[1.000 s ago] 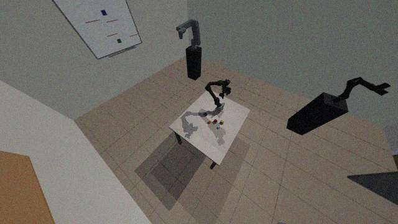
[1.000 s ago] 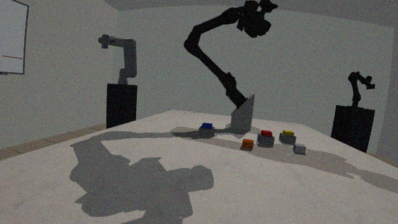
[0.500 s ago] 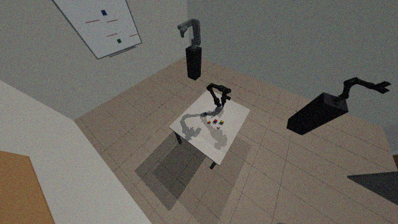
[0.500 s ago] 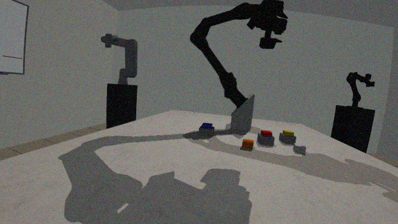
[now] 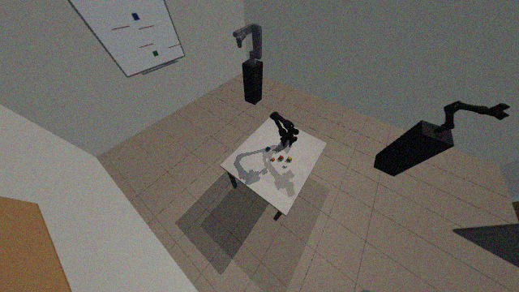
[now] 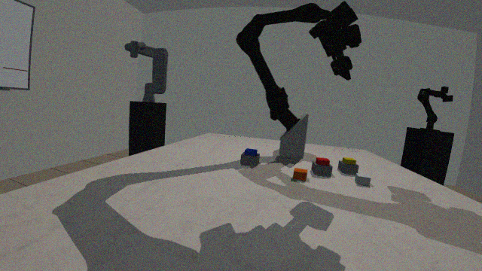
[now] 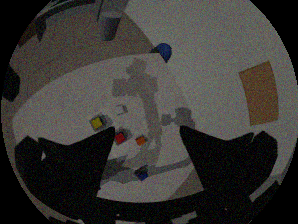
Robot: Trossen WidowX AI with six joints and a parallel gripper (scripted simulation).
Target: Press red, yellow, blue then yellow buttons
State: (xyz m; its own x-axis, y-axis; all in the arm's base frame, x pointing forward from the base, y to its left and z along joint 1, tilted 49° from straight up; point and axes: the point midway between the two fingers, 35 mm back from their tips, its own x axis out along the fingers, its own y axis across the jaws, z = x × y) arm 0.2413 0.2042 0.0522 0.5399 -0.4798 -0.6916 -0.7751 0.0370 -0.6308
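The red button is 250 mm below my gripper tip, 30 mm to the right of it and 10 mm behind it. From my gripper tip the other things lie so: orange block (270 mm below, 100 mm to the right, 60 mm ahead); grey block (270 mm below, 60 mm to the left, 50 mm ahead); yellow button (250 mm below, 60 mm to the left, 60 mm behind).
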